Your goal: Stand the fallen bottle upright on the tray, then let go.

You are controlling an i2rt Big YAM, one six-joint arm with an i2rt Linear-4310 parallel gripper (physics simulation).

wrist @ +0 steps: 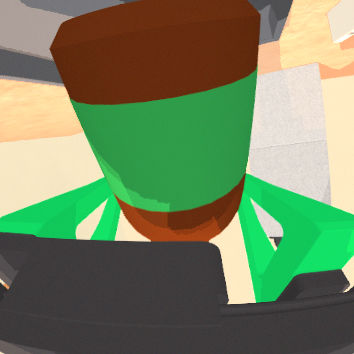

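Places are measured from the arm's base along level axes (x left, y back, z up), in millimetres.
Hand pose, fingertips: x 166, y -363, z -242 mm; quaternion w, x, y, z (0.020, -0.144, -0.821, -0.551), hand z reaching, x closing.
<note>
Each offset is from my fingertips to the top centre of the thing. "spot": to the spot under its first point.
A brown bottle {dx -4, dy -15, dz +66 mm} (162, 135) with a wide green band fills the middle of the wrist view. Its broad brown end points to the top of the view, and its narrower brown end runs down behind the dark gripper body. My gripper (178, 178) is shut on the bottle, with one bright green finger against each side near the lower part of the green band. Whether the bottle touches anything below is hidden. I cannot tell for certain which surface is the tray.
A pale grey speckled slab (290, 112) lies behind the bottle on the right. Cream surface (40, 167) shows at the left. Dark grey structures {spot: dx +101, dy -1, dz -106 mm} (25, 65) stand at the upper left and behind the bottle's top. Part of a whitish object {spot: dx -154, dy +74, dz -101 mm} (342, 22) shows at the upper right corner.
</note>
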